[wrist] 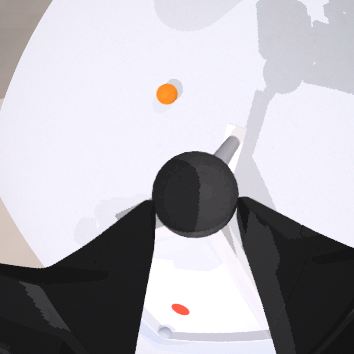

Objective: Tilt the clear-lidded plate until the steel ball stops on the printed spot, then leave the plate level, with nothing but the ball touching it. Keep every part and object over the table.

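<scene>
My gripper (196, 207) is shut on a dark round knob (195, 194), which sits between the fingertips at the middle of the wrist view. A grey rod (227, 150) runs from behind the knob to a small pale tab. The white plate (200, 280) shows below the knob, between the fingers, and looks tilted; the fingers hide its sides. The red printed spot (180, 309) is near its lower part. The small grey steel ball (165, 331) lies at the lower left corner by the plate's wall, below and left of the spot, apart from it.
An orange ball (167, 94) lies on the round white table (90, 125), above and left of the knob. Grey shadows fall across the table at the upper right. The table's curved edge runs down the left side, with beige floor beyond it.
</scene>
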